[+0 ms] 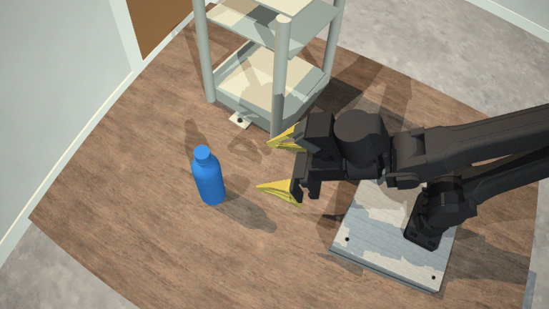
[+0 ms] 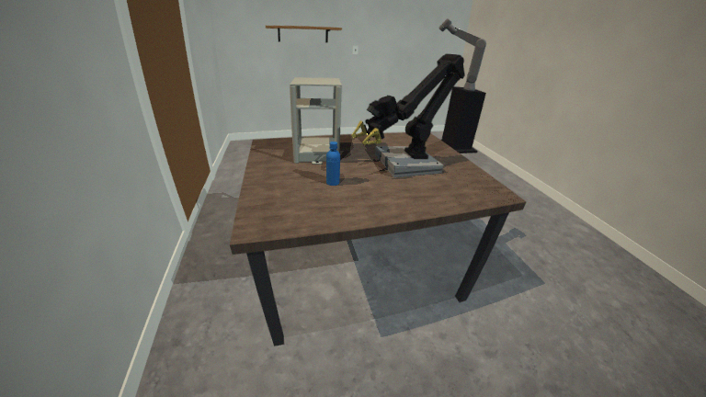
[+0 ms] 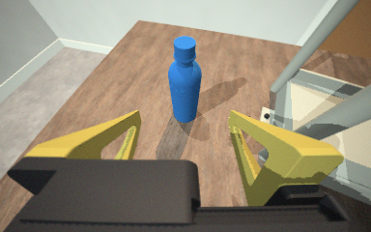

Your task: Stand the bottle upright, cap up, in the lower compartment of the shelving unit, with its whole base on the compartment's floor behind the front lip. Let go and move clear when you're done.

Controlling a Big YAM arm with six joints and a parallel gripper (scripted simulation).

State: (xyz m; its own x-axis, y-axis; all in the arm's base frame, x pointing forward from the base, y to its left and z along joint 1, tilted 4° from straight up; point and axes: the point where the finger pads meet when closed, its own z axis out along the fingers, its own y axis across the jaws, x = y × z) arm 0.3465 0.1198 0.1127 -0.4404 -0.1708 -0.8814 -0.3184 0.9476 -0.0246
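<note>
My gripper is now 11 cm short of the blue bottle, 6 cm above it and 4 cm to the right of it.
</note>
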